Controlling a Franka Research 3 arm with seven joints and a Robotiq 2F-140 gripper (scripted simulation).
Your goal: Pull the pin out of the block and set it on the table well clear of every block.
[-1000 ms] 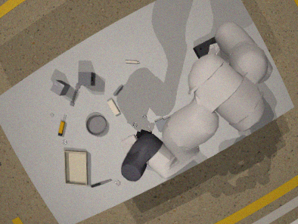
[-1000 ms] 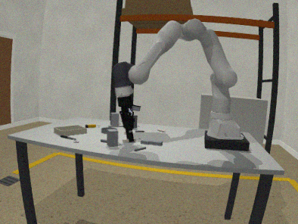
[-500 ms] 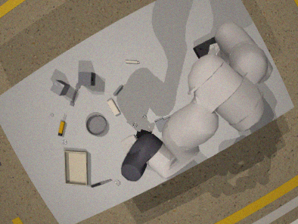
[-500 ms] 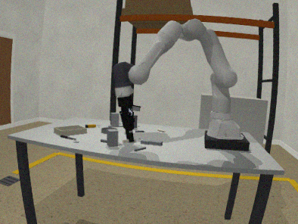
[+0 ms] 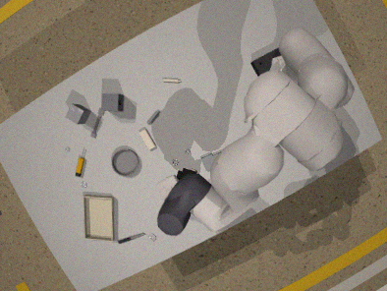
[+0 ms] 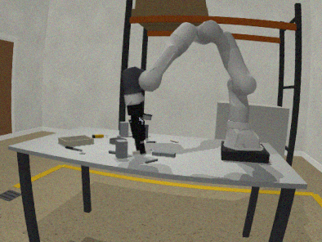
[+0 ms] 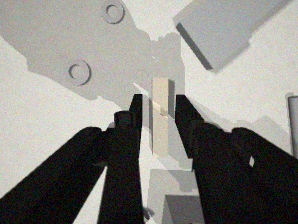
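My gripper is now 30 mm above the cream pin. From my hand the other things lie so: short grey pin (110 mm ahead, 70 mm to the left, 30 mm below); then grey block (100 mm to the left, 60 mm ahead, 10 mm above); then grey rod (140 mm to the left, 80 mm behind, 30 mm below).
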